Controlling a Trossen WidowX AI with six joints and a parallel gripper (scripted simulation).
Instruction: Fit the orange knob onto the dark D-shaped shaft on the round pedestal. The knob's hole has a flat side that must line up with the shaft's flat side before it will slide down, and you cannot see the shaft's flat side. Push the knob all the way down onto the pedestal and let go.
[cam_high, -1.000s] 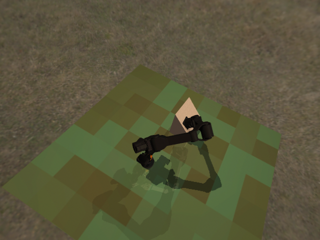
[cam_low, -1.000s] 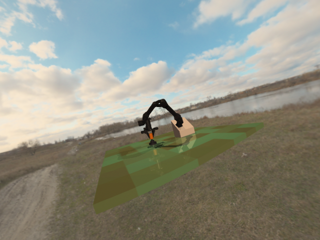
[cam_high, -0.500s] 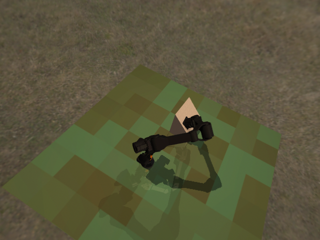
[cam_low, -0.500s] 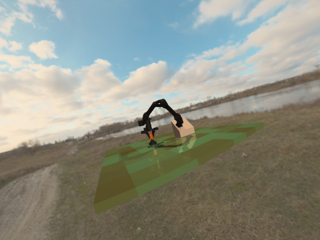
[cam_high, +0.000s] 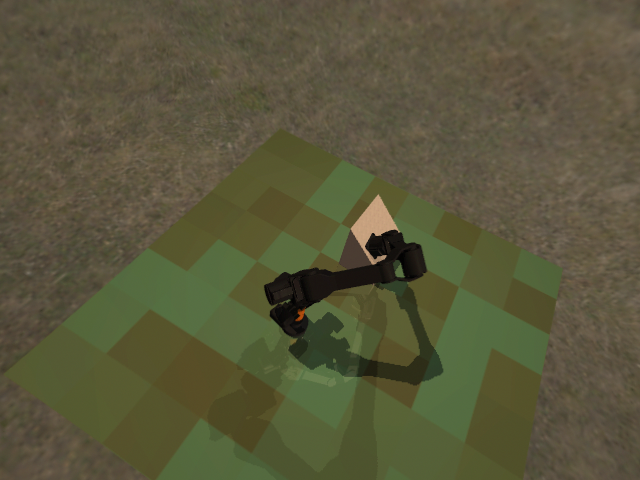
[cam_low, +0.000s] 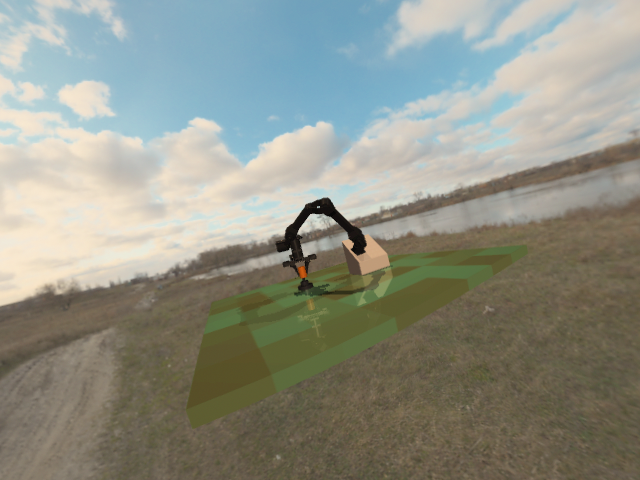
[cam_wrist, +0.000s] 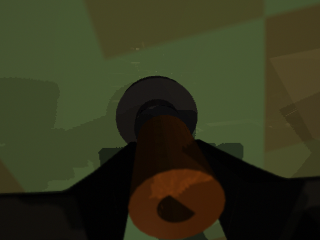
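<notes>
Right now my gripper tip is 20 mm below the orange knob. Also, from my gripper tip: dark round pedestal 40 mm below.
</notes>
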